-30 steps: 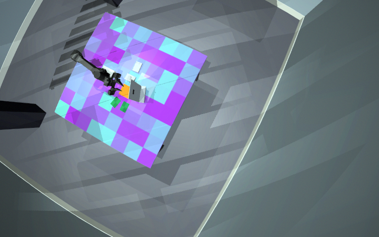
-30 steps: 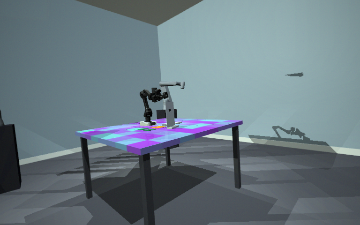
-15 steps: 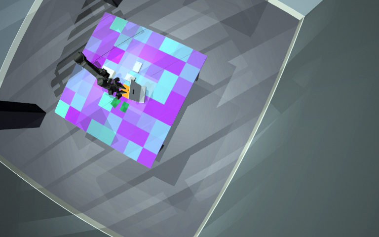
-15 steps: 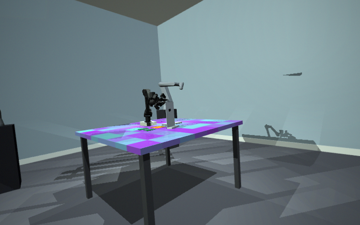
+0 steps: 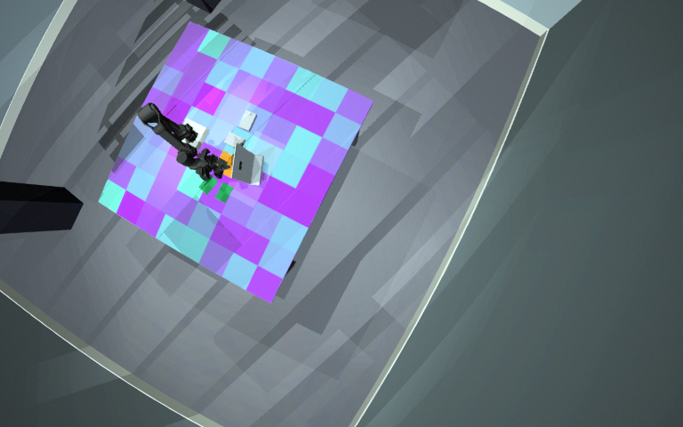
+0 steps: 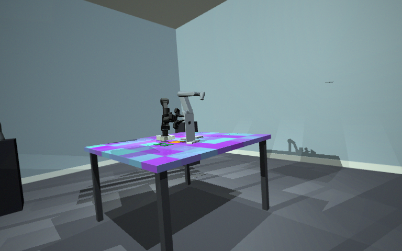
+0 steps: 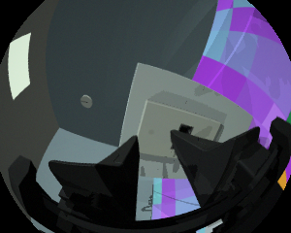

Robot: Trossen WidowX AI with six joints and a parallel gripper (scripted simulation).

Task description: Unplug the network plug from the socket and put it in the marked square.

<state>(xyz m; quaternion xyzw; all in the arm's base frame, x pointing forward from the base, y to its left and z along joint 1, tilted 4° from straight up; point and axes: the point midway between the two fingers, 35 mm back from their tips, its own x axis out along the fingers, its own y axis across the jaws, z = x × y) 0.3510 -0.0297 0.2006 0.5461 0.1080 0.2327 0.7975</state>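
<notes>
The network plug is 1 cm ahead of my gripper tip, 3 cm to the left of it and 4 cm below it. The rest, counted from my gripper tip: grey upright panel: 3 cm ahead, 3 cm to the left, 11 cm below.
</notes>
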